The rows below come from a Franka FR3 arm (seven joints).
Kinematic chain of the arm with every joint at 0, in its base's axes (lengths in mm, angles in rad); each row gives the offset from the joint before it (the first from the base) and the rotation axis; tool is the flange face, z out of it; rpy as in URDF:
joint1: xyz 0 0 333 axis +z
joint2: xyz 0 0 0 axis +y
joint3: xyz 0 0 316 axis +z
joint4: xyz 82.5 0 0 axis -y
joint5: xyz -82.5 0 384 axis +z
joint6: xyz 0 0 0 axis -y
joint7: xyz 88 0 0 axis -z
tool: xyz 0 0 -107 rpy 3.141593 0 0
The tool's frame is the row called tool.
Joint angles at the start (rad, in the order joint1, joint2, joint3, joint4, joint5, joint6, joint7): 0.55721 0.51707 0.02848 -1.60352 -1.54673 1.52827 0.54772
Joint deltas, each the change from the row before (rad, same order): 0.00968 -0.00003 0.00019 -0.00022 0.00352 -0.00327 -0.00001; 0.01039 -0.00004 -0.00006 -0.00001 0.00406 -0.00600 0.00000; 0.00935 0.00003 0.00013 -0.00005 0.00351 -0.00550 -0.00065; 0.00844 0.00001 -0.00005 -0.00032 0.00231 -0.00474 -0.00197; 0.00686 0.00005 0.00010 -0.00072 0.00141 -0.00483 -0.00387; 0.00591 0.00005 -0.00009 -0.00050 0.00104 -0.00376 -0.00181; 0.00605 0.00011 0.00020 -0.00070 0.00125 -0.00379 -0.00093; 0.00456 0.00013 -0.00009 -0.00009 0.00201 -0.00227 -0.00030
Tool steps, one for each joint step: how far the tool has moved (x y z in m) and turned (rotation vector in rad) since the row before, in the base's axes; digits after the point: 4 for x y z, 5 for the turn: -0.0030 0.0056 -0.0002 0.00096 0.00106 0.00522; -0.0033 0.0055 0.0000 0.00010 0.00037 0.00311; -0.0031 0.0050 -0.0001 -0.00039 0.00095 0.00296; -0.0028 0.0044 -0.0001 -0.00179 0.00185 0.00319; -0.0024 0.0035 -0.0002 -0.00365 0.00339 0.00216; -0.0020 0.0030 -0.0001 -0.00230 0.00149 0.00212; -0.0022 0.0032 -0.0003 -0.00175 0.00112 0.00237; -0.0016 0.0023 -0.0002 0.00001 0.00083 0.00150
